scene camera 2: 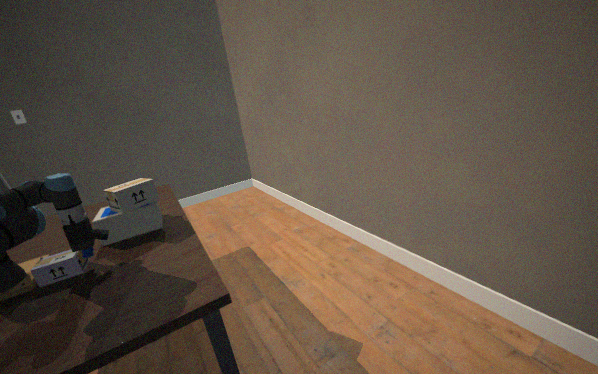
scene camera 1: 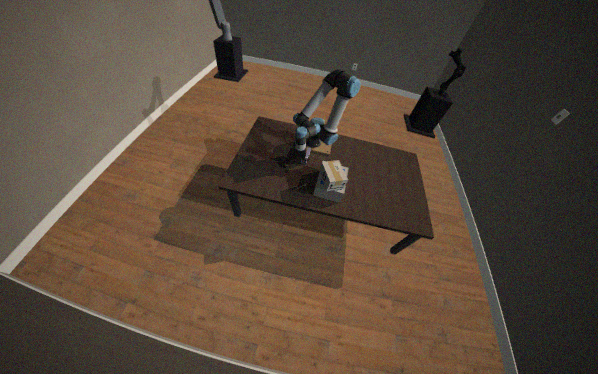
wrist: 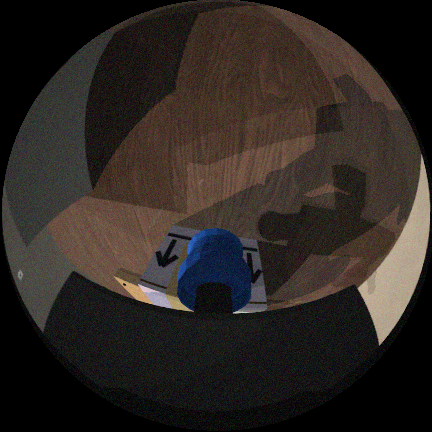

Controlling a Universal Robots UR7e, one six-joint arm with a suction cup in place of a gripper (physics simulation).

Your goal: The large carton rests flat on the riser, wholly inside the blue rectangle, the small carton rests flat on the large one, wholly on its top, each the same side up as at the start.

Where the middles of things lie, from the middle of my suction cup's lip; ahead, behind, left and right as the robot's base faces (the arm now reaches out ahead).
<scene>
My suction cup is 90 mm past the small carton (scene camera 2: 57,267), 20 mm above it and 10 mm to the right of it. From my suction cup the other things lie so: riser (scene camera 2: 146,218): 270 mm to the left, 150 mm ahead.
</scene>
